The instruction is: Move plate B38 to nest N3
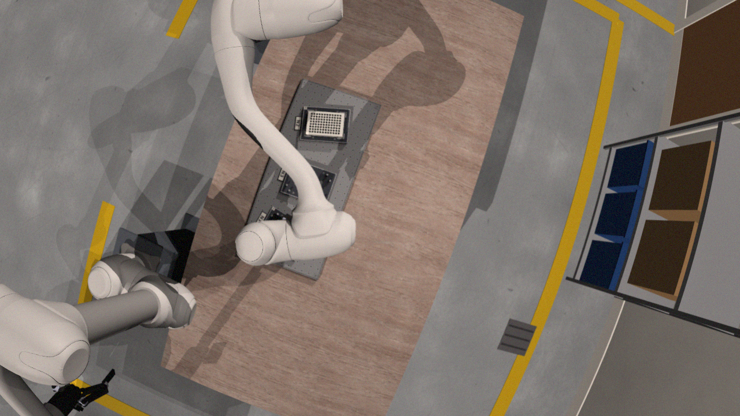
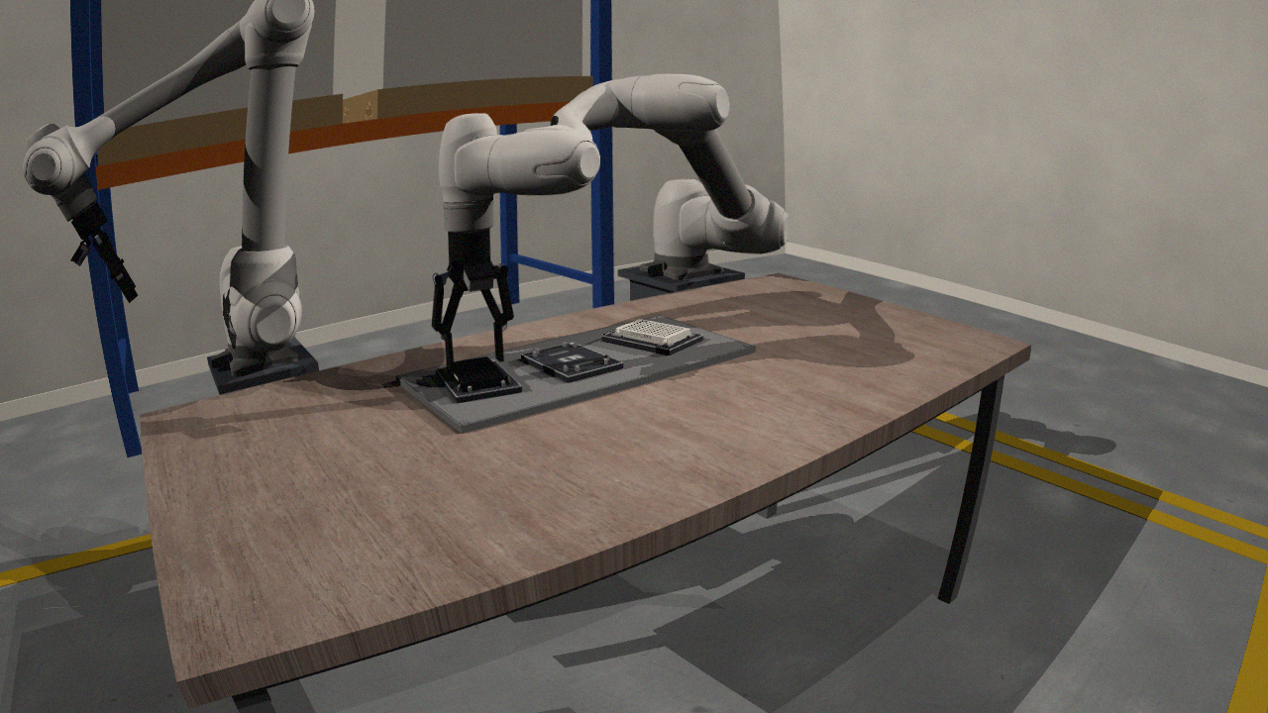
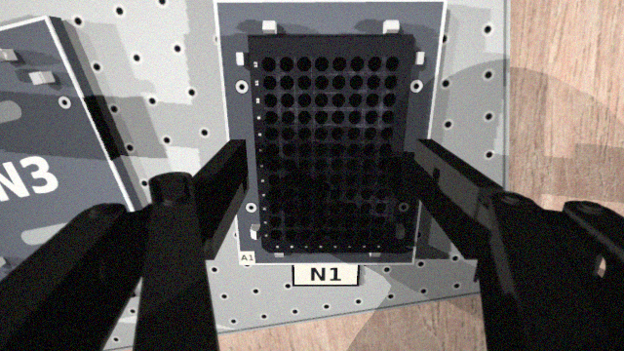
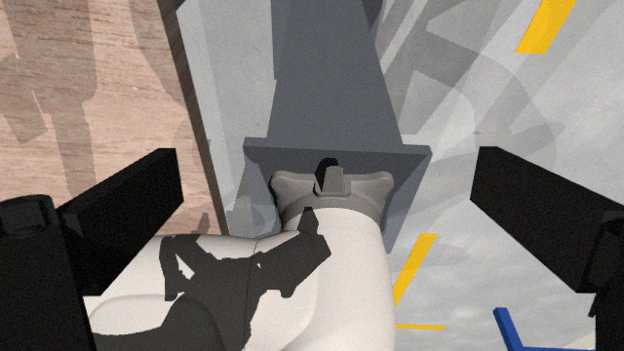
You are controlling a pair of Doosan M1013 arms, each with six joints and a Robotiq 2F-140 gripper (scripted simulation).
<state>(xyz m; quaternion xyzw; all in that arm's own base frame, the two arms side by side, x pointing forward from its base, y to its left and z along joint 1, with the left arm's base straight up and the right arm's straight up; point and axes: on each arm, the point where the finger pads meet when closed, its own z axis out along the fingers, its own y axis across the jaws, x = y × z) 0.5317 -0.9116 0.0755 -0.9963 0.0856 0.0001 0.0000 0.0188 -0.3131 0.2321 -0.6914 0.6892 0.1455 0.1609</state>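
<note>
My left hand is 4 cm above the black plate B38. From my left hand the other things lie so: nest N3 (19 cm to the left, 6 cm below, 2 cm ahead); nest N1 (6 cm below); white plate B83 (40 cm to the left, 4 cm below).
</note>
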